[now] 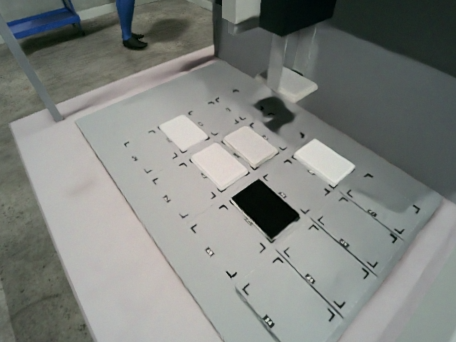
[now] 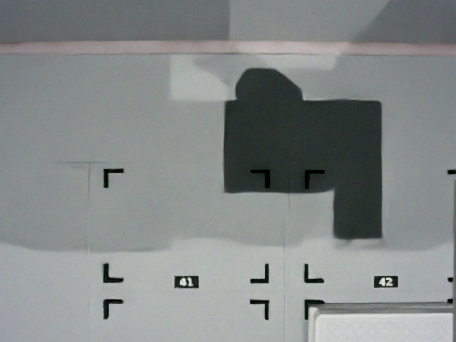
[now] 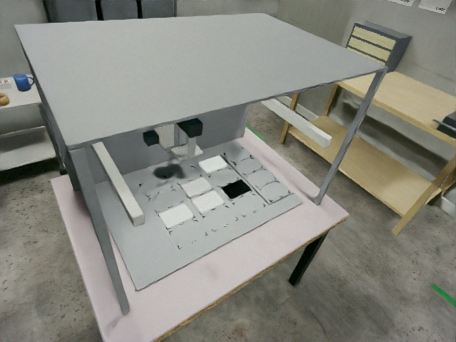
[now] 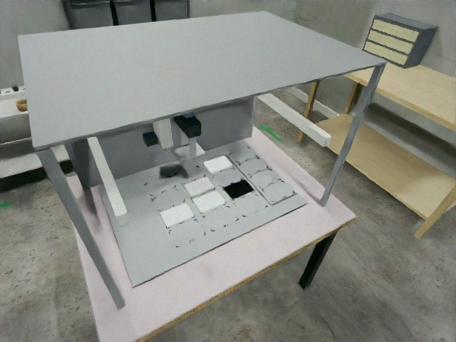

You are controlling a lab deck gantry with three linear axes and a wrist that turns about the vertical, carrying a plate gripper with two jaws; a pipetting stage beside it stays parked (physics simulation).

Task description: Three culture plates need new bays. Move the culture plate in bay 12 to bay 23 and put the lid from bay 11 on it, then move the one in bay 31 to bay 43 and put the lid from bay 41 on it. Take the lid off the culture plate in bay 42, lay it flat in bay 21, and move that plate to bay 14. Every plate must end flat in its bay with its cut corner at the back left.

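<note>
My gripper is shut on a pale culture plate, held high near the deck's back. Its cut corner cannot be made out. Bay 42 and bay 41 are empty. A white lid lies in bay 21. A black-topped plate sits in bay 23. A white-lidded plate sits in bay 43. Bay 14 is empty.
Pale plates stand in bay 22 and bay 32. The parked pipetting stage is beside my gripper. A grey wall rises behind the deck.
</note>
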